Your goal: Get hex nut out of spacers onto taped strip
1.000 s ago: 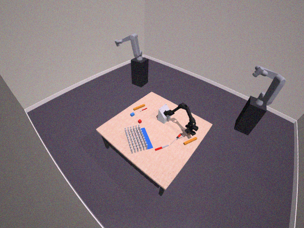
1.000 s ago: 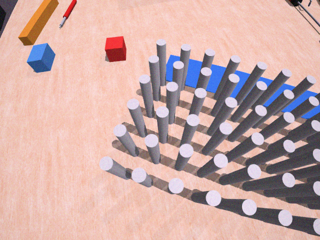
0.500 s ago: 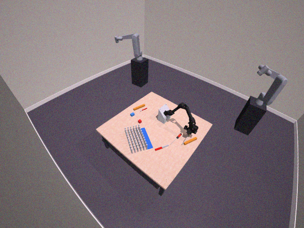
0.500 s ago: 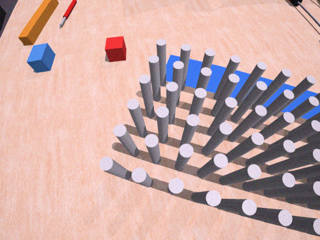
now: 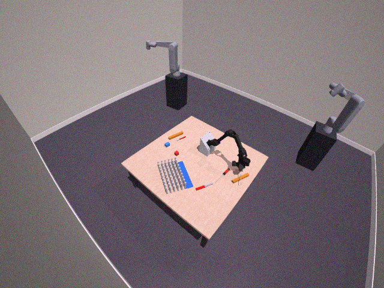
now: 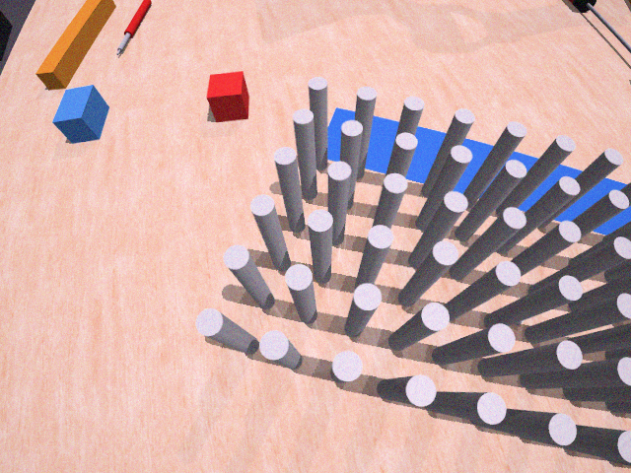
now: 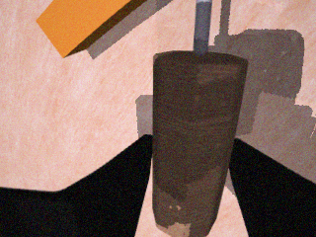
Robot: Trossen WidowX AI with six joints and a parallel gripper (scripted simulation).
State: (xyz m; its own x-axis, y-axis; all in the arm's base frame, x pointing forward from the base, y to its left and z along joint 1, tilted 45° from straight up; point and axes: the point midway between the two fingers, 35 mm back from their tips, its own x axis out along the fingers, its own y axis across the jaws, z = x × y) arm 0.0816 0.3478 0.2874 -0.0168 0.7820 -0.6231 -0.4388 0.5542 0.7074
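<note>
Right now the long tool is 90 mm ahead of my gripper tip, 50 mm to the left of it and 10 mm below it. From my gripper tip the other things lie so: hex nut: 560 mm to the right, 530 mm ahead, 60 mm below; blue taped strip: 500 mm to the right, 390 mm ahead, 70 mm below; red cube: 750 mm to the right, 190 mm ahead, 50 mm below.
</note>
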